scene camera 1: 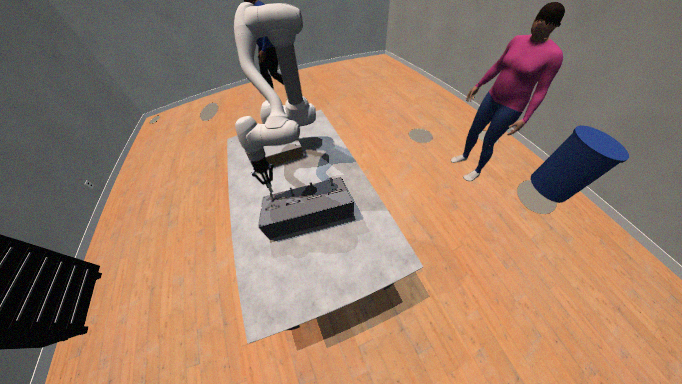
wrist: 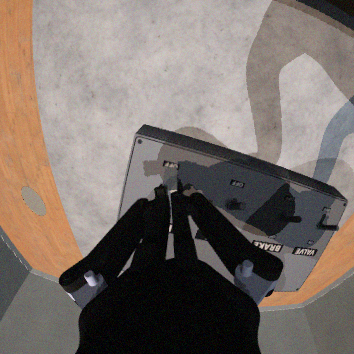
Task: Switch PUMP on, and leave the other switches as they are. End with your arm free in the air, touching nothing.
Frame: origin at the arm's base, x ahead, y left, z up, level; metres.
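Seen in the pictures: gripper, fingertip midpoint: (scene camera 1: 271, 191) (wrist: 171, 176).
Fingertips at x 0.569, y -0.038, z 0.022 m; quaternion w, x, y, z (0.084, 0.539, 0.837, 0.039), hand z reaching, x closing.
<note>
Offsets run from my fingertips to a thing's top centre. "pt": to the spot under its first point. Level surfaces: height alone.
The switch box (scene camera 1: 311, 221) (wrist: 131, 187) is a grey box on the table, with OFF labels along its far edge. My gripper (scene camera 1: 272, 196) (wrist: 171, 176) is shut and empty, its tips low over the leftmost switch position, just below that position's OFF label @[pt dy -0.002, dx +0.008, dz -0.046 m] (wrist: 171, 164). The fingers hide the PUMP lever and its name label, so its position and any contact cannot be told. To the right in the wrist view are the FAN lever @[dy +0.118, dx +0.025, dz +0.008 m] (wrist: 234, 204), the BRAKE lever @[dy +0.238, dx +0.019, dz +0.008 m] (wrist: 290, 218) and the VALVE lever @[dy +0.357, dx +0.013, dz +0.008 m] (wrist: 328, 226). The BRAKE label @[dy +0.242, dx +0.102, dz -0.004 m] (wrist: 267, 246) and VALVE label @[dy +0.362, dx +0.096, dz -0.004 m] (wrist: 305, 251) are readable.
The box stands on a grey table @[dz -0.119 m] (scene camera 1: 300, 285) (wrist: 100, 90). Behind it, near the arm's base, lies a low brown block (scene camera 1: 286, 156). A person in pink (scene camera 1: 525, 75) and a blue barrel (scene camera 1: 575, 167) stand right of the table. Another person is partly behind the arm.
</note>
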